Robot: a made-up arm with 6 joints.
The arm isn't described. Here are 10 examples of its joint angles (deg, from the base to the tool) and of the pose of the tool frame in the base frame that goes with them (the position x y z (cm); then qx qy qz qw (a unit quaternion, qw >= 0)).
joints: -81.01 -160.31 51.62 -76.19 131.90 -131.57
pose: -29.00 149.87 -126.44 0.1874 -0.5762 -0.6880 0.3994
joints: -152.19 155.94 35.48 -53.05 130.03 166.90
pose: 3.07 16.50 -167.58 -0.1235 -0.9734 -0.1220 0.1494
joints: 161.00 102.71 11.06 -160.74 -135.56 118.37
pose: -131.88 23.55 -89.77 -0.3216 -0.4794 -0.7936 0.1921
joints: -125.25 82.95 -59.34 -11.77 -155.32 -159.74
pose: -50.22 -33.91 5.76 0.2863 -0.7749 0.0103 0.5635
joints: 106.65 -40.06 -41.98 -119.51 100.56 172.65
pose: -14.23 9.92 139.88 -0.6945 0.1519 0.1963 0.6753
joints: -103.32 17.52 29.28 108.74 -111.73 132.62
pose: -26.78 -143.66 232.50 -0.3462 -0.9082 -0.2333 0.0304
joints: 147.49 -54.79 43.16 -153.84 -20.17 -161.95
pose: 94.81 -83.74 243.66 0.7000 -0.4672 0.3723 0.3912
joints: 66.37 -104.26 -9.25 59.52 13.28 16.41
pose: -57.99 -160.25 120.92 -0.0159 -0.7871 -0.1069 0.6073
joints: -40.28 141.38 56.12 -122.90 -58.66 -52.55
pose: 70.20 -43.90 -173.29 -0.8907 -0.0121 0.2744 0.3623
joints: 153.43 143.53 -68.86 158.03 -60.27 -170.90
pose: -1.04 -22.19 -15.89 -0.9704 0.0687 0.2060 0.1058
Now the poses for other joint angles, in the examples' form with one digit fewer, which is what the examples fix.
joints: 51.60 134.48 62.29 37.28 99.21 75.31
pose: 106.9 106.9 -151.1 -0.363 -0.586 0.417 0.593
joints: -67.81 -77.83 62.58 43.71 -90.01 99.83
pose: -103.9 212.7 138.9 -0.447 0.304 -0.800 0.260
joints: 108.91 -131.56 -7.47 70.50 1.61 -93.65
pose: 67.6 -174.9 31.8 0.752 -0.437 0.479 0.116
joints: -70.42 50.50 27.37 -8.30 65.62 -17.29
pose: 50.4 -206.4 98.1 -0.054 -0.408 -0.522 0.747
